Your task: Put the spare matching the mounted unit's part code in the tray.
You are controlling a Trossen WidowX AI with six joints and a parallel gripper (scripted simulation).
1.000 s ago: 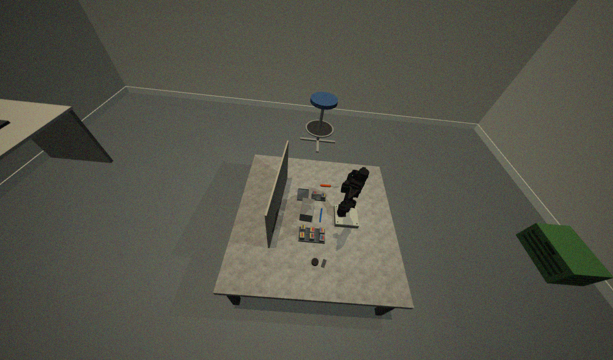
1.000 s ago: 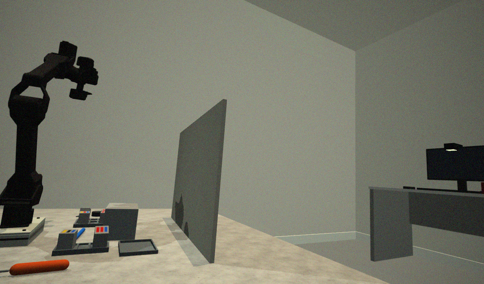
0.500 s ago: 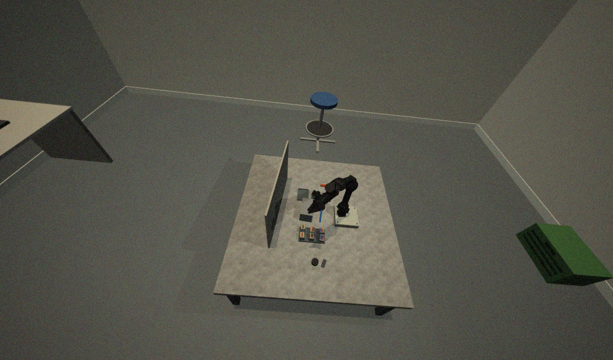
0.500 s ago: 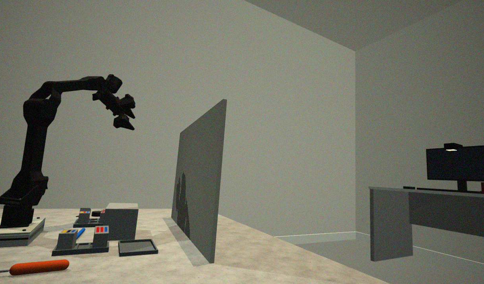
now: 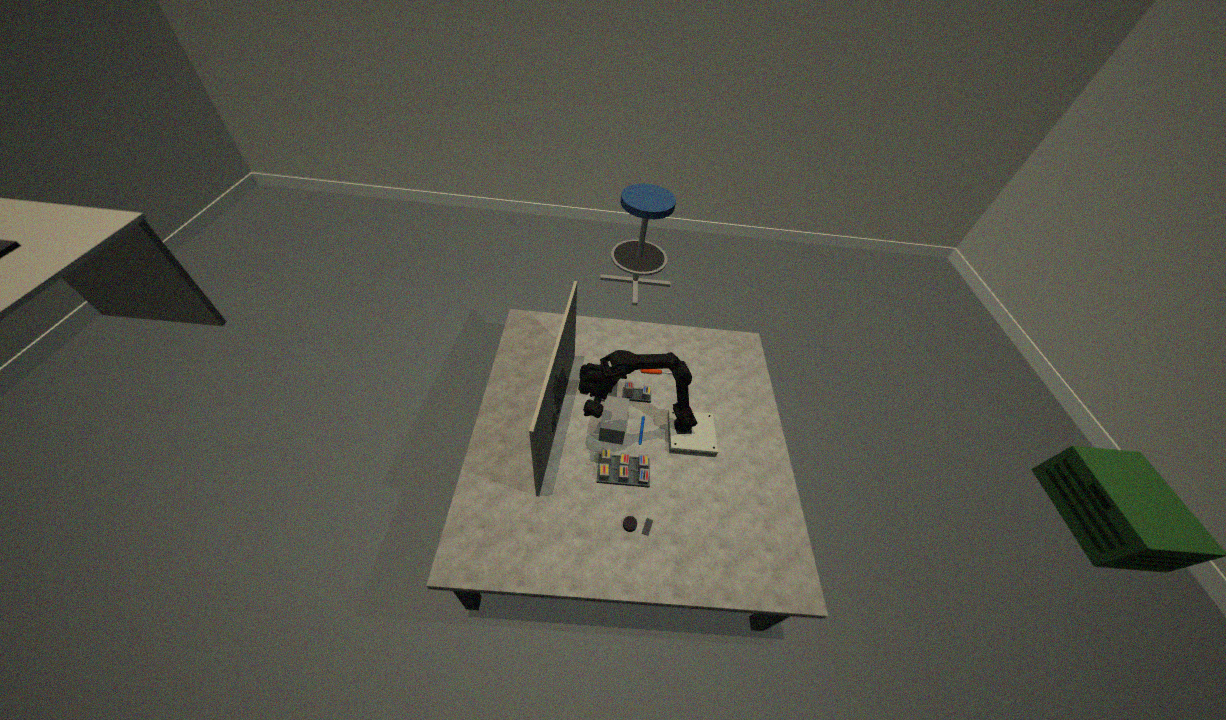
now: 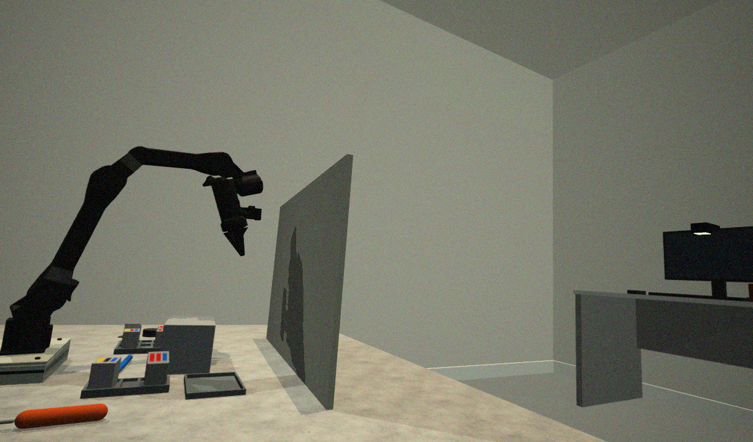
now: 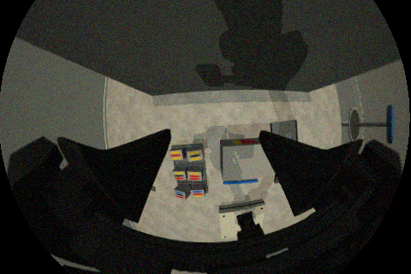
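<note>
Now: gripper tip 15 cm past the grey spare block, 10 cm to the right of it and 22 cm above it. From my gripper tip the other things lie so: mounted unit 12 cm behind, 7 cm to the right, 21 cm below; then blue pen 24 cm behind, 5 cm to the right, 26 cm below; then dark wall panel 11 cm ahead, 13 cm to the right, 4 cm below.
</note>
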